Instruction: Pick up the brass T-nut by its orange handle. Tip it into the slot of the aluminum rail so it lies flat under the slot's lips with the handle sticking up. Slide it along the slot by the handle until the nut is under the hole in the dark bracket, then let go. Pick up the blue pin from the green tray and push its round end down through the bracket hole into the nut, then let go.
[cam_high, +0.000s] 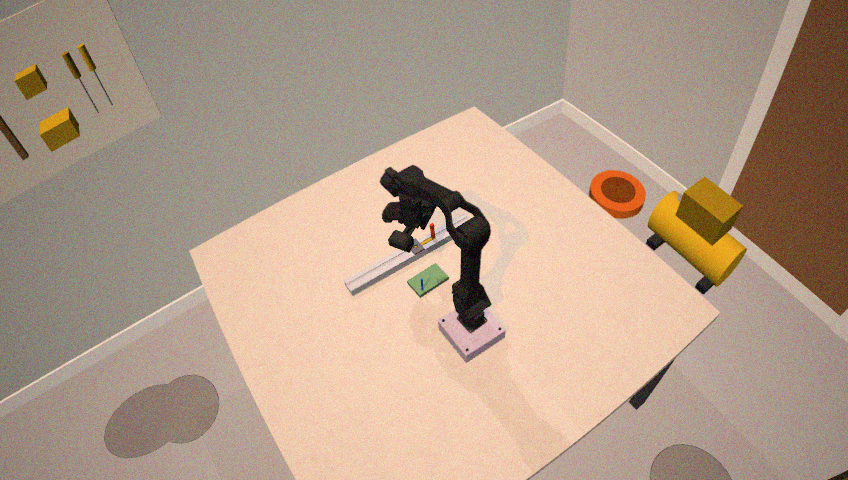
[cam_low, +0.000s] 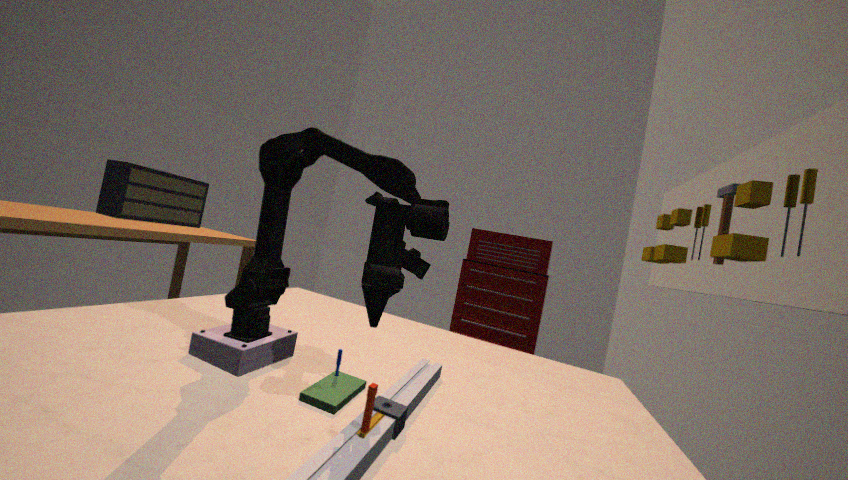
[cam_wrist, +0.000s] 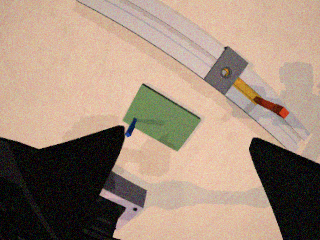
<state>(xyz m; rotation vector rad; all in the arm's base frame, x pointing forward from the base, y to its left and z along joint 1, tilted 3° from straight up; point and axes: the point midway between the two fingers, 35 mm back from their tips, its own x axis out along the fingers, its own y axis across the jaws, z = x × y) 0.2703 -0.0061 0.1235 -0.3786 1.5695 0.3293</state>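
My gripper tip is 70 mm past the blue pin, 40 mm to the right of it and 120 mm above it. From my gripper tip the other things lie so: aluminum rail 70 mm ahead, 30 mm to the right, 130 mm below; then green tray 60 mm behind, 20 mm to the left, 140 mm below.
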